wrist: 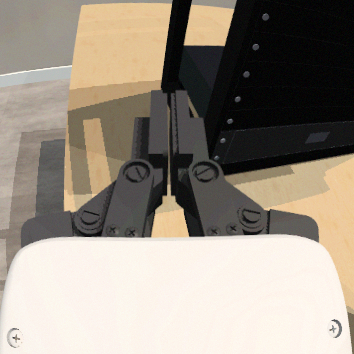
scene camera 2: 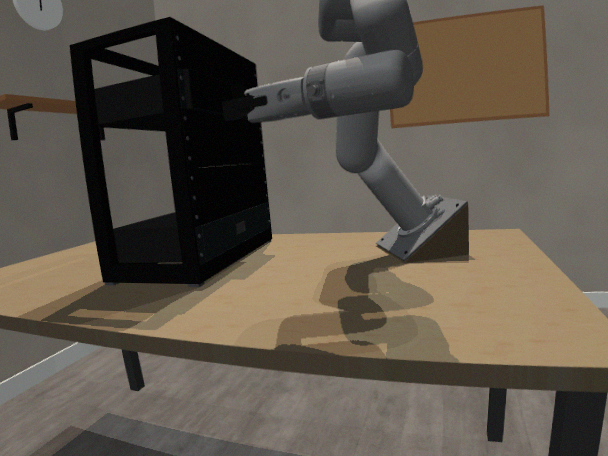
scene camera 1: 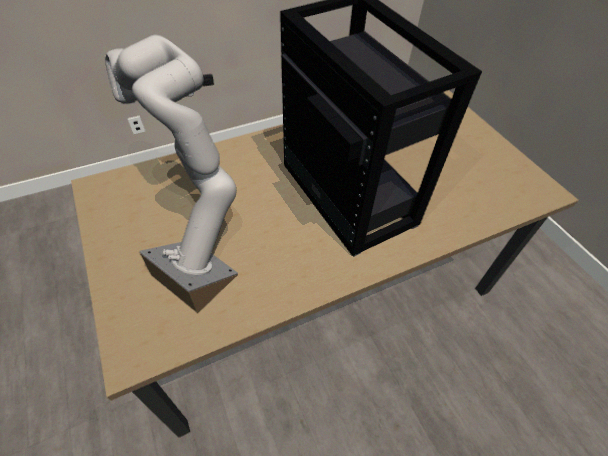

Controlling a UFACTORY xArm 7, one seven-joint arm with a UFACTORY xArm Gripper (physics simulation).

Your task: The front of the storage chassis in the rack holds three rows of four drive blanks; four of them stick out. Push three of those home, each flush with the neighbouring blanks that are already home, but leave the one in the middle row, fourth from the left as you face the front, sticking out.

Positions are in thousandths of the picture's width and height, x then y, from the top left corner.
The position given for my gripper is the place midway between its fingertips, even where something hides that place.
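I see my gripper (wrist: 473, 318). There is also a black rack (scene camera 2: 366, 468), and I see the black rack in the wrist view (wrist: 761, 273) and in scene camera 1 (scene camera 1: 572, 227) too.
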